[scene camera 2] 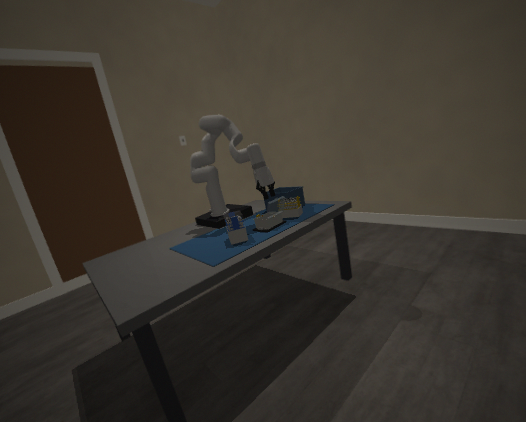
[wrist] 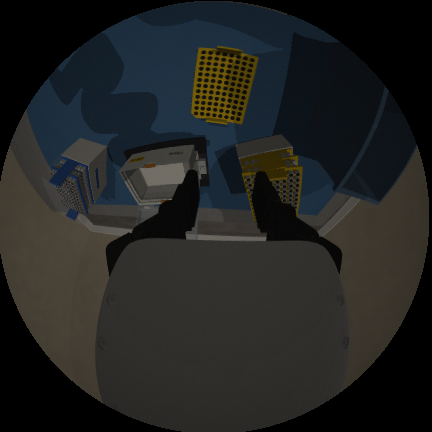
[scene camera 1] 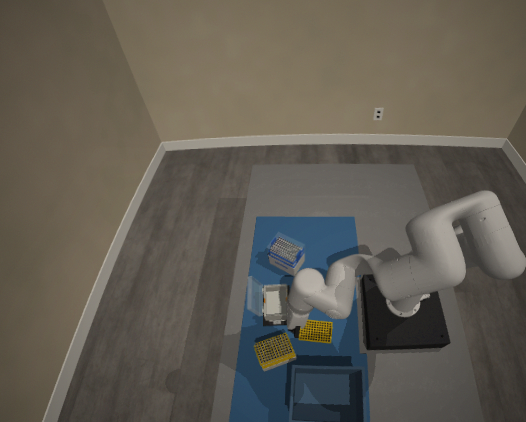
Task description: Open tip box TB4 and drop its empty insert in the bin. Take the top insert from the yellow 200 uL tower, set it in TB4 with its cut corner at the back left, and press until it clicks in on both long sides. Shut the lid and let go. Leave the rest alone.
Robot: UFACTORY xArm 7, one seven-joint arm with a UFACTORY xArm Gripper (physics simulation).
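My gripper point(scene camera 1: 295, 331) point(scene camera 2: 269, 196) point(wrist: 225, 183) is partly open with nothing between its fingers, pointing down above the mat. An empty yellow insert point(scene camera 1: 316, 331) point(wrist: 224, 86) lies flat on the blue mat, on the robot's side of the gripper. Tip box TB4 point(scene camera 1: 273, 303) point(scene camera 2: 269, 220) point(wrist: 170, 156) stands with its clear lid point(scene camera 1: 254, 296) swung open on the side away from the robot base; its inside shows pale, with no insert. The yellow tower point(scene camera 1: 275, 351) point(scene camera 2: 291, 207) point(wrist: 265, 160) stands beside TB4 with a tip-filled insert on top; a finger hides part of it in the wrist view.
The blue bin point(scene camera 1: 327, 369) point(scene camera 2: 295, 191) stands past the yellow insert and tower. A tower with blue inserts point(scene camera 1: 286, 251) point(scene camera 2: 235, 222) point(wrist: 90, 160) stands on TB4's other side. The robot's black base plate point(scene camera 1: 377, 335) is beside the blue mat point(scene camera 1: 310, 230).
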